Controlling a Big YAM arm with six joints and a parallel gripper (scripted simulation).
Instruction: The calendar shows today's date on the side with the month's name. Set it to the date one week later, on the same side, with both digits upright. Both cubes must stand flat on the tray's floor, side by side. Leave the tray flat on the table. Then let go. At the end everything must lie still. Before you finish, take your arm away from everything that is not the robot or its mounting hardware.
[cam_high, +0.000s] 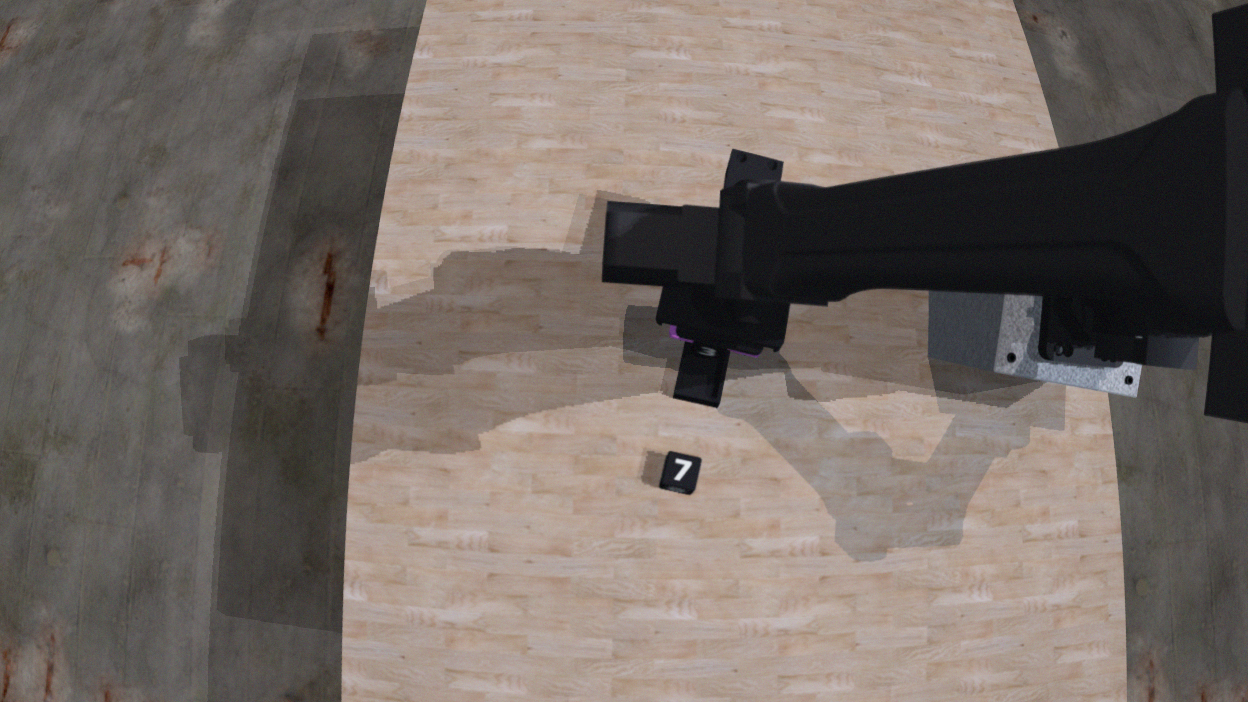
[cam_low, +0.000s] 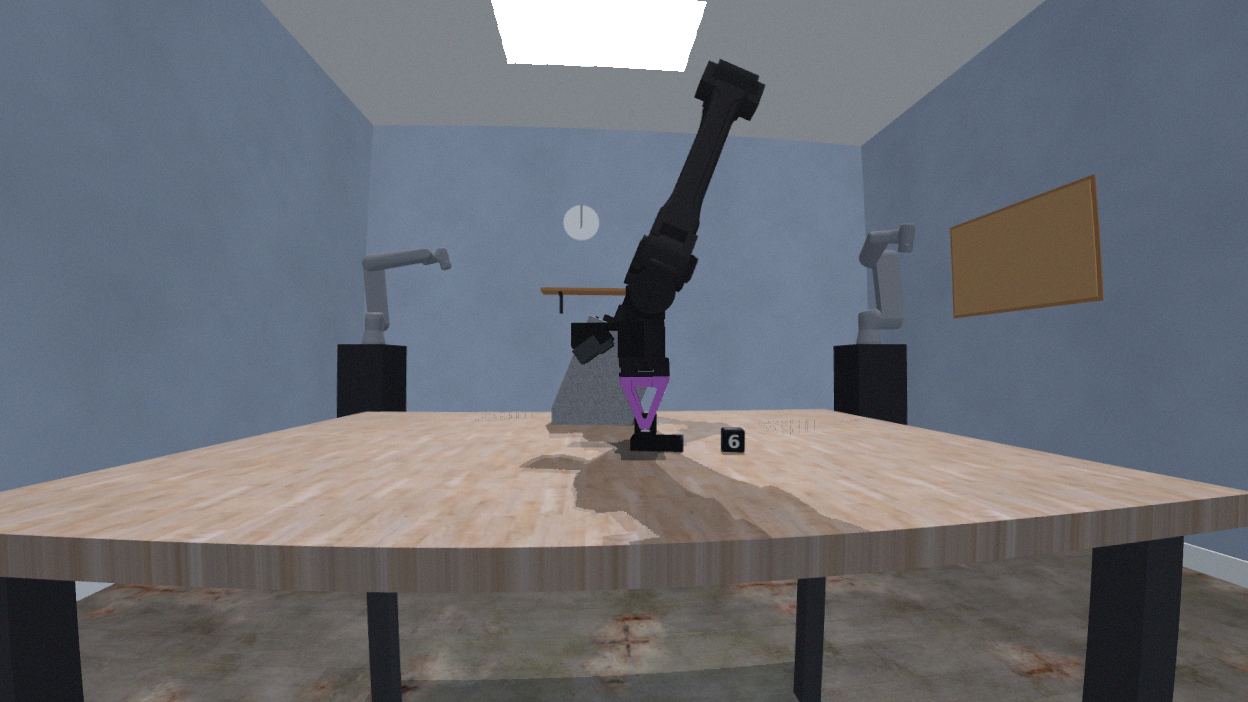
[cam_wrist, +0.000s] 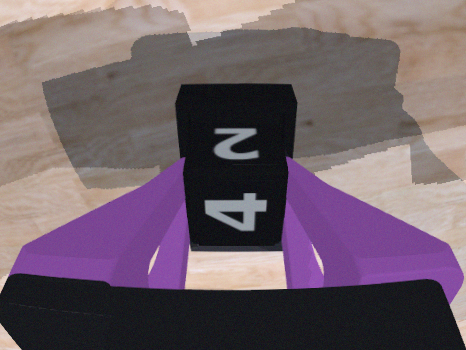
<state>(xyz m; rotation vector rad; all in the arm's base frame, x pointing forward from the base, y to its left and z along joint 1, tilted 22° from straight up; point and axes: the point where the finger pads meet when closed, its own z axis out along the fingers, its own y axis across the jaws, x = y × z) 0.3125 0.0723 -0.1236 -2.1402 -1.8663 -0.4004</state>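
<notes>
Right now the black tray is 20 mm to the left of my hand and 30 mm below it. From my hand the other things lie so: black cube 20 mm ahead, 120 mm to the left, 20 mm below.
</notes>
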